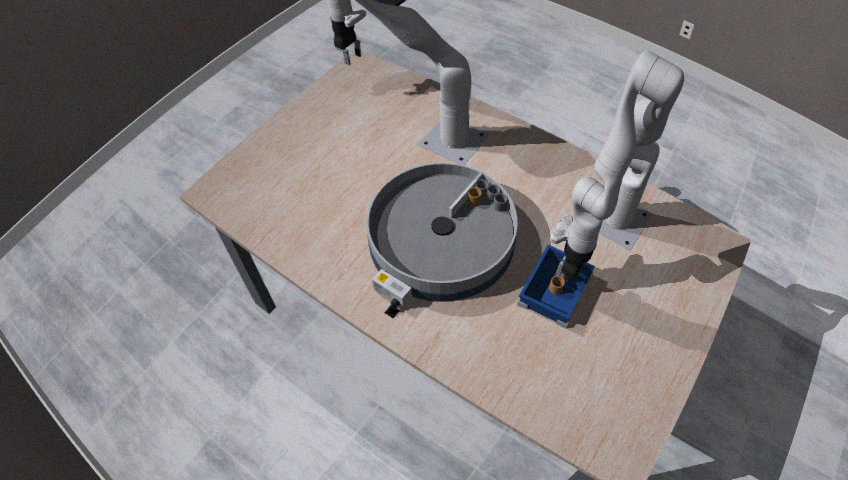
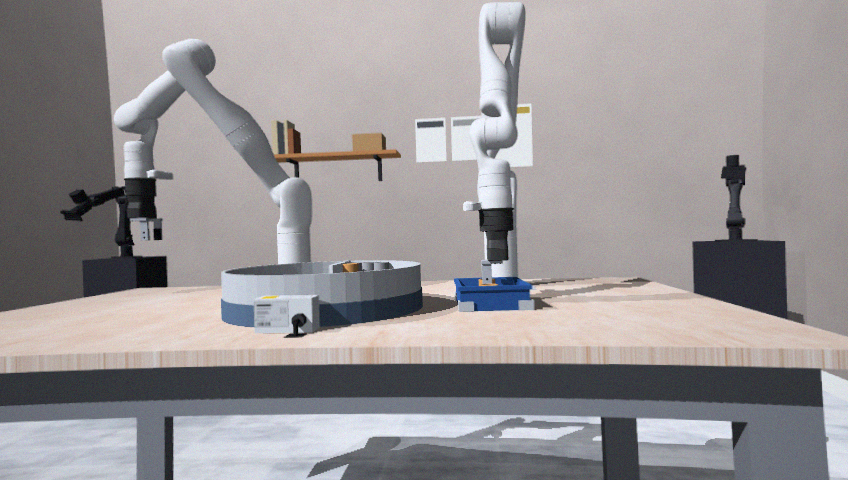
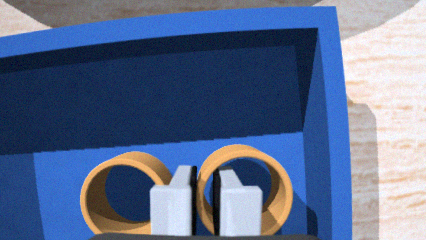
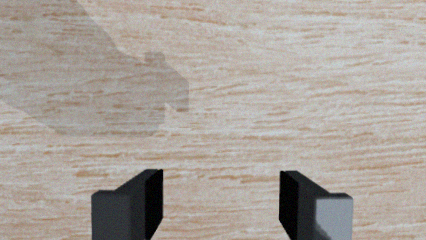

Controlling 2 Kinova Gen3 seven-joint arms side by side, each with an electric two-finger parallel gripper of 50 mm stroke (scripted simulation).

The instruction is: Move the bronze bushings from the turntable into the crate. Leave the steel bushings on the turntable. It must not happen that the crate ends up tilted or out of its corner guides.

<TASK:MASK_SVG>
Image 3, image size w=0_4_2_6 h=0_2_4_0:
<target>my left gripper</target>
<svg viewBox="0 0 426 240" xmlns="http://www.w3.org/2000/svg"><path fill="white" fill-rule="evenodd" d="M88 239L321 240L314 235L307 234L261 235L263 192L258 186L243 186L231 166L220 166L213 172L214 235L220 236L192 236L196 235L197 166L192 167L188 165L180 165L177 168L169 185L154 185L150 190L151 234L107 232L96 234Z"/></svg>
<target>blue crate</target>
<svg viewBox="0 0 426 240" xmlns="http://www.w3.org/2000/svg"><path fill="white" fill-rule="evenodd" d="M197 212L196 235L213 235L203 225ZM212 174L206 183L204 195L213 208ZM113 166L105 182L106 197L112 209L123 218L131 221L150 220L150 190L153 185L156 185L154 181L137 168ZM221 165L231 166L243 186L258 186L263 191L262 206L265 204L271 191L271 176L263 161L254 158L238 158ZM336 6L245 8L163 14L94 22L0 37L0 240L87 240L95 234L88 227L81 211L80 195L82 186L94 168L127 152L150 154L159 159L168 168L172 178L180 165L197 166L198 177L201 166L213 152L222 147L235 144L251 146L274 158L284 167L291 180L293 189L291 212L284 225L273 235L310 234L321 240L352 240L349 123Z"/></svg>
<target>bronze bushing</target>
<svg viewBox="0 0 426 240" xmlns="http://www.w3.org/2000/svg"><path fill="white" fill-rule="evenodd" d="M159 159L144 152L127 152L98 165L90 172L82 186L80 205L83 217L95 235L106 232L151 234L151 219L131 221L123 218L112 209L106 197L105 182L113 166L125 165L145 172L156 185L169 185L172 175Z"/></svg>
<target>bronze bushing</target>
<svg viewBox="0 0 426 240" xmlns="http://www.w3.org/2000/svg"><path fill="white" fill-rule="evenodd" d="M213 152L201 166L197 178L196 206L205 227L214 235L213 208L204 195L208 179L222 164L236 158L249 157L262 160L270 172L271 191L267 201L262 206L261 235L275 234L286 222L293 203L292 184L285 169L272 157L247 145L228 145Z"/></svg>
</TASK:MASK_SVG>
